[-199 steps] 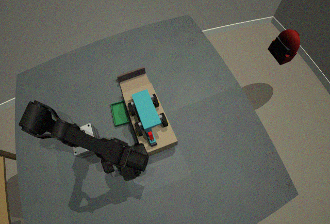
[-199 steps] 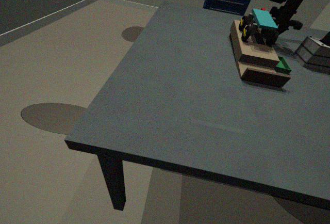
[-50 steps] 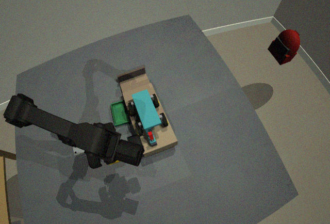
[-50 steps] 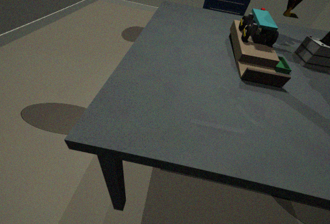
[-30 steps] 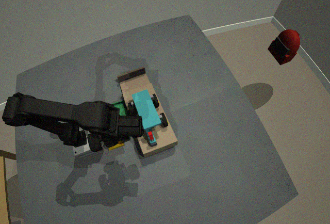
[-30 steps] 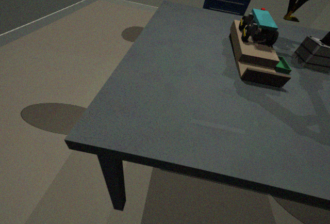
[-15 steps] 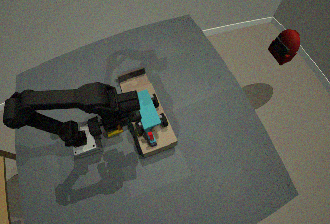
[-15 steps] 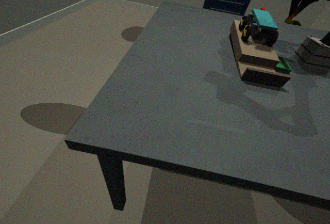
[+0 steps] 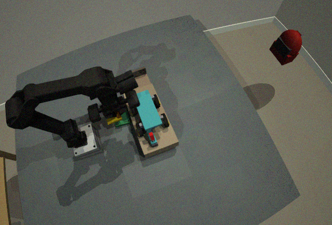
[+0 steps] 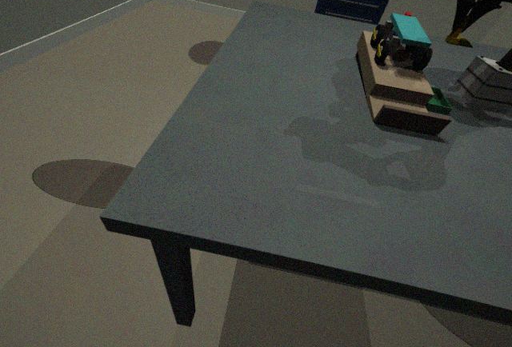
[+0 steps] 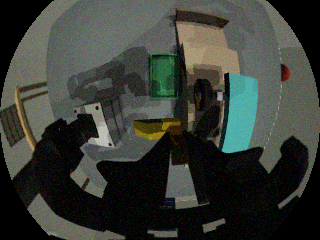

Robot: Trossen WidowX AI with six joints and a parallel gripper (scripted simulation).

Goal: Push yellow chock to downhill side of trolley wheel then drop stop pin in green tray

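My gripper tip is now 100 mm short of the red-headed stop pin, 120 mm to the left of it and 40 mm above it. The rest, counted from my gripper tip: teal-topped trolley 110 mm ahead, 10 mm to the right, 50 mm below; then tan ramp 110 mm ahead, 120 mm below; then yellow chock 20 mm behind, 10 mm below.
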